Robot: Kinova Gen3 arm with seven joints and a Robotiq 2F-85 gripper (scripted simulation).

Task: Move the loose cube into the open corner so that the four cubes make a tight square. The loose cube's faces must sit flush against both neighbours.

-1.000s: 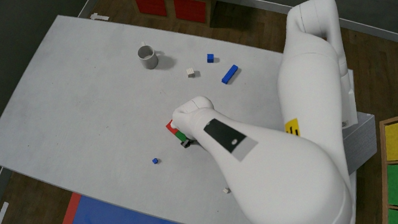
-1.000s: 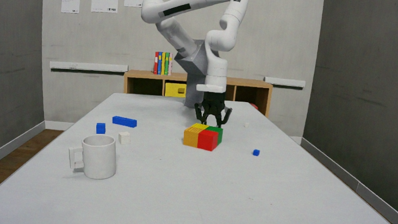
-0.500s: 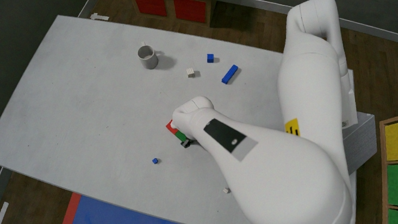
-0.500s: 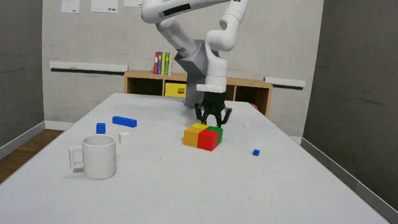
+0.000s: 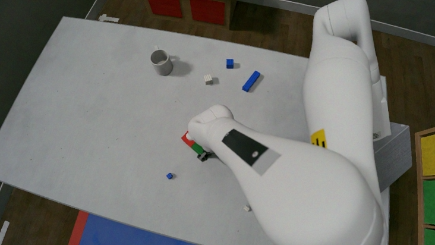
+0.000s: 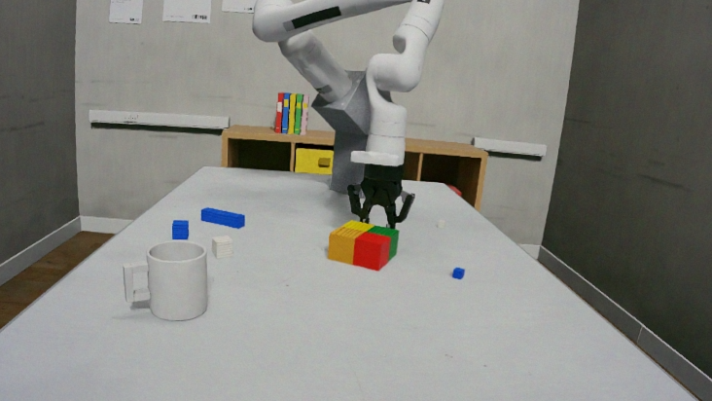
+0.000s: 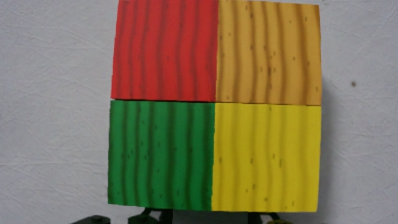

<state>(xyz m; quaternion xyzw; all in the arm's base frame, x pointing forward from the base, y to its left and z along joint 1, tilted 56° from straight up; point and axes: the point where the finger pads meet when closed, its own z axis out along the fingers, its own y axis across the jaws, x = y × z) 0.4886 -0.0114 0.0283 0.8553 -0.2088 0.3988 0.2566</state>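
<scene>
Now: hand 1 cm short of the yellow cube, 5 cm to the left of it and 1 cm above it. Also, from my hand: green cube: 5 cm ahead, 1 cm to the right, 1 cm below; then red cube: 8 cm ahead, 4 cm to the right, 1 cm below; then orange cube: 5 cm ahead, 8 cm to the right, 1 cm below.
</scene>
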